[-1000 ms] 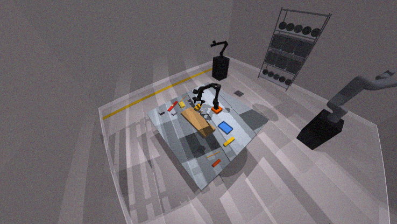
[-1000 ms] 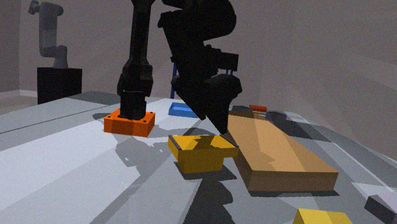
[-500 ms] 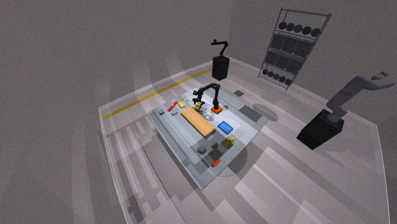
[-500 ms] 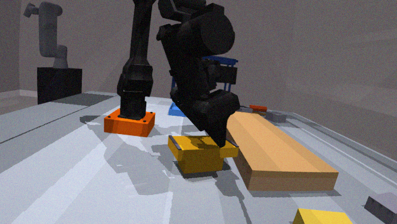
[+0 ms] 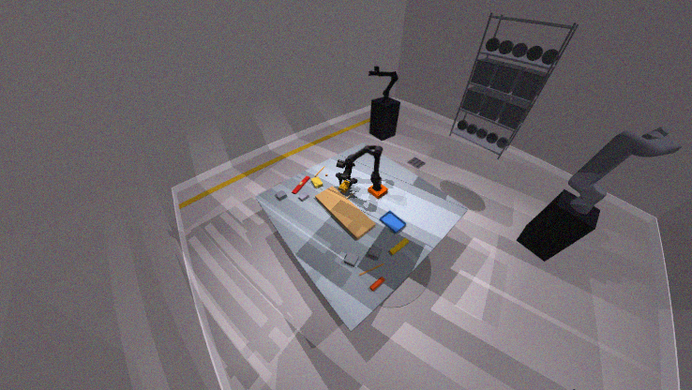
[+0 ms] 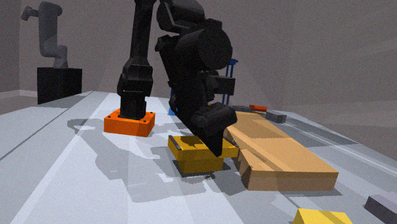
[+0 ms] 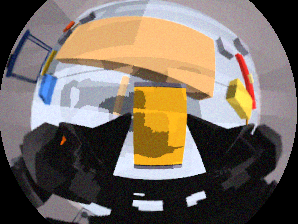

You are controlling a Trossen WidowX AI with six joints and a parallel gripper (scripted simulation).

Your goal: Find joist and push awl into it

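Right now my gripper tip is 40 mm past the green square light, 40 mm above it and 20 mm to the left of it. The rest, counted from my gripper tip: awl 80 mm to the left, 40 mm below, 30 mm behind; then yellow stud finder 30 mm below, 30 mm behind, 10 mm to the right; then yellow block 220 mm to the right, 150 mm ahead, 30 mm below.
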